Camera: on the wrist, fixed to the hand. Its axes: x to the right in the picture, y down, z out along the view.
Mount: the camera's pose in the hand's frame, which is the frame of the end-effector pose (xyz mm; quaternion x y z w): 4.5 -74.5 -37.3 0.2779 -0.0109 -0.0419 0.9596
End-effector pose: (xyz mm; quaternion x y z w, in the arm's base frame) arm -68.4 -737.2 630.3 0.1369 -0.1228 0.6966 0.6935
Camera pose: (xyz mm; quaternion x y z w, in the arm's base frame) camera 5.3 -718.9 595.7 0.3368 0.0739 0.6721 0.6553
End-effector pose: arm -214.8 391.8 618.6 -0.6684 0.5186 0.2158 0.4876
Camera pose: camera -153.9 356.0 663.0 -0.5253 0.5243 0.0498 0.6684
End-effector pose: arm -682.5 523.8 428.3 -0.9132 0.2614 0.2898 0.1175
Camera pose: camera -621.3 570.6 460.3 -0.8515 0.2918 0.2105 0.3815
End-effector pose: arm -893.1 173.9 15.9 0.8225 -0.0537 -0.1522 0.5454
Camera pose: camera -883.1 235.4 -39.6 0.9415 -0.0653 -0.1629 0.2878
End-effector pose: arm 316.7 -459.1 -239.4 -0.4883 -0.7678 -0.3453 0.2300
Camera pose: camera 247.7 -505.8 -234.6 -0.3762 -0.8557 -0.1223 0.3336
